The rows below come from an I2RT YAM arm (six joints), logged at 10 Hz.
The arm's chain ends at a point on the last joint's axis. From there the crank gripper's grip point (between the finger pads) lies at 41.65 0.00 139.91 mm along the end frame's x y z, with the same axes.
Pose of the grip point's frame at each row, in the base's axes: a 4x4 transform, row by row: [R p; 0 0 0 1], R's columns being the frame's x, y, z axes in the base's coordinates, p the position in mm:
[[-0.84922 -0.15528 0.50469 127.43], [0.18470 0.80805 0.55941 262.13], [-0.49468 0.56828 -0.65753 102.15], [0 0 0 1]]
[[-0.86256 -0.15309 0.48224 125.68], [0.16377 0.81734 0.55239 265.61], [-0.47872 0.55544 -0.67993 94.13], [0 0 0 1]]
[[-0.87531 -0.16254 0.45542 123.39], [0.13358 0.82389 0.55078 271.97], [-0.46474 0.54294 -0.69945 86.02], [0 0 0 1]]
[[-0.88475 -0.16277 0.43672 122.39], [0.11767 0.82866 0.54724 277.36], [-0.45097 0.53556 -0.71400 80.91], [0 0 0 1]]
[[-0.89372 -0.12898 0.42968 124.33], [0.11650 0.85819 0.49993 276.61], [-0.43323 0.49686 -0.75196 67.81], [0 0 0 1]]
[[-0.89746 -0.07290 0.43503 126.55], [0.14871 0.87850 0.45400 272.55], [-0.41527 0.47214 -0.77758 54.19], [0 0 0 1]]
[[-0.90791 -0.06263 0.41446 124.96], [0.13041 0.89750 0.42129 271.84], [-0.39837 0.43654 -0.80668 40.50], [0 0 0 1]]
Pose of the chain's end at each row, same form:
[[-0.84922 -0.15528 0.50469 92.19], [0.18470 0.80805 0.55941 176.17], [-0.49468 0.56828 -0.65753 214.75], [0 0 0 1]]
[[-0.86256 -0.15309 0.48224 94.14], [0.16377 0.81734 0.55239 181.50], [-0.47872 0.55544 -0.67993 209.20], [0 0 0 1]]
[[-0.87531 -0.16254 0.45542 96.13], [0.13358 0.82389 0.55078 189.35], [-0.46474 0.54294 -0.69945 203.24], [0 0 0 1]]
[[-0.88475 -0.16277 0.43672 98.14], [0.11767 0.82866 0.54724 195.89], [-0.45097 0.53556 -0.71400 199.59], [0 0 0 1]]
[[-0.89372 -0.12898 0.42968 101.44], [0.11650 0.85819 0.49993 201.81], [-0.43323 0.49686 -0.75196 191.06], [0 0 0 1]]
[[-0.89746 -0.07290 0.43503 103.06], [0.14871 0.87850 0.45400 202.84], [-0.41527 0.47214 -0.77758 180.28], [0 0 0 1]]
[[-0.90791 -0.06263 0.41446 104.79], [0.13041 0.89750 0.42129 207.47], [-0.39837 0.43654 -0.80668 169.95], [0 0 0 1]]

